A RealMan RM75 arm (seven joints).
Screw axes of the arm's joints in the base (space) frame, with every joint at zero. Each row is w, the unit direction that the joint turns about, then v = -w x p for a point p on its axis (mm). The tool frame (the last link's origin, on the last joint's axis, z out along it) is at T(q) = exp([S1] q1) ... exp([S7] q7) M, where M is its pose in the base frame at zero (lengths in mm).
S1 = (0, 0, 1, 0, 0, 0)
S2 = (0, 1, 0, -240.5, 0, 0)
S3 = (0, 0, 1, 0, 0, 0)
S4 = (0, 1, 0, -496.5, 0, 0)
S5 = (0, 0, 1, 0, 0, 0)
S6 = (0, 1, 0, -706.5, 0, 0)
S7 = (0, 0, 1, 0, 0, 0)
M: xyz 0 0 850.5 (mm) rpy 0 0 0 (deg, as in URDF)
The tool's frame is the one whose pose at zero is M.
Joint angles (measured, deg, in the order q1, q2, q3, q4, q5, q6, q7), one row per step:
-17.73 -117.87 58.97 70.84 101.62 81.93 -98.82
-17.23 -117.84 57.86 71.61 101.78 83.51 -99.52
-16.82 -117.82 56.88 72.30 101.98 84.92 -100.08
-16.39 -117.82 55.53 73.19 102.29 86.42 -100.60
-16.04 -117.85 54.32 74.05 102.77 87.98 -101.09
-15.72 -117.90 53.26 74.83 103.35 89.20 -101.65
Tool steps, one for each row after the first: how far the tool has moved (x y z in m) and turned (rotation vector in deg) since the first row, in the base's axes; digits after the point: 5 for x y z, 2 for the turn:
-0.00188 -0.00406 0.00462 -0.33 -0.34 0.38
-0.00347 -0.00768 0.00858 -0.63 -0.53 0.65
-0.00543 -0.01139 0.01408 -0.61 -0.62 0.95
-0.00708 -0.01522 0.01850 -0.83 -0.53 1.16
-0.00898 -0.01847 0.02225 -0.97 -0.35 1.59

